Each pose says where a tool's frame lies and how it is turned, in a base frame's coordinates. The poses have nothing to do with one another.
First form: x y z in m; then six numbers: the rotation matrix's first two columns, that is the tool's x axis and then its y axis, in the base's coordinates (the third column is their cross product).
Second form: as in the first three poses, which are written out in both.
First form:
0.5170, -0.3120, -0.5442, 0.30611, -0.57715, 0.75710, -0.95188, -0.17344, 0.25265
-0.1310, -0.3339, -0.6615, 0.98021, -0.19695, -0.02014, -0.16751, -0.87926, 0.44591
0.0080, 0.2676, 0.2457, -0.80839, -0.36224, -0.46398, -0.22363, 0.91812, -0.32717
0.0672, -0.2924, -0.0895, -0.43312, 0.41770, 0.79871, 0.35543, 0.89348, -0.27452
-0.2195, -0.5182, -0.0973, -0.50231, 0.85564, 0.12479, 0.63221, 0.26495, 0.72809
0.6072, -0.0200, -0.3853, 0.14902, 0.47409, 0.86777, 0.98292, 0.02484, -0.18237
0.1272, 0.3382, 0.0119, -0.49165, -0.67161, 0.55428, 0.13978, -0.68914, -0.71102
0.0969, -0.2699, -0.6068, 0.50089, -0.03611, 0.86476, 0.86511, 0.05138, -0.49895
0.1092, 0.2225, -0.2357, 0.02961, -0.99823, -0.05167, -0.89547, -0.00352, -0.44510
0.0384, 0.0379, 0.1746, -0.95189, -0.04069, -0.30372, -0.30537, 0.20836, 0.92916
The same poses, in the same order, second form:
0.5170, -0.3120, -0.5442, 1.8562, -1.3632, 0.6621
-0.1310, -0.3339, -0.6615, 2.6696, -0.2592, -0.0894
0.0080, 0.2676, 0.2457, -0.4195, 2.5417, -0.3494
0.0672, -0.2924, -0.0895, -0.5573, -2.0629, 0.0790
-0.2195, -0.5182, -0.0973, 1.3688, 2.2459, 1.0788
0.6072, -0.0200, -0.3853, -1.5772, -1.4485, -0.7553
0.1272, 0.3382, 0.0119, -1.1899, 0.8275, -2.1997
0.0969, -0.2699, -0.6068, -1.3489, -0.8030, -0.8121
0.1092, 0.2225, -0.2357, -1.9595, 1.9256, -0.3991
0.0384, 0.0379, 0.1746, -0.3309, 2.2668, 1.8226

